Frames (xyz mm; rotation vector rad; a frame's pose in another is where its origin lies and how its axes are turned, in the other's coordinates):
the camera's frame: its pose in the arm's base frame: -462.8 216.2 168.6 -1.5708 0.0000 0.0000
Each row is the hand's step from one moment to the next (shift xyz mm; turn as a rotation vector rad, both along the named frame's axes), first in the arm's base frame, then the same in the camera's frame.
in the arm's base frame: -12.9 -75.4 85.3 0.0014 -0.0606 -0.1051
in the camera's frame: -12.9 -85.3 -75.4 0.0014 0.1051 -0.0606
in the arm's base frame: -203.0 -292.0 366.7 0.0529 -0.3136 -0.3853
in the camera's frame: -203.0 -366.7 -292.0 0.0529 0.3853 -0.3136
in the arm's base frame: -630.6 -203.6 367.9 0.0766 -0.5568 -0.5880
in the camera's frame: -630.6 -367.9 -203.6 0.0766 0.5880 -0.5568
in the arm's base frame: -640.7 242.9 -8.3 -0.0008 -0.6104 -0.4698
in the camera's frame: -640.7 8.3 242.9 -0.0008 0.4698 -0.6104
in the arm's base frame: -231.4 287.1 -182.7 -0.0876 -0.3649 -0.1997
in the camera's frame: -231.4 182.7 287.1 -0.0876 0.1997 -0.3649
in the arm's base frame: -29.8 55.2 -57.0 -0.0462 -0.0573 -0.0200
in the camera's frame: -29.8 57.0 55.2 -0.0462 0.0200 -0.0573
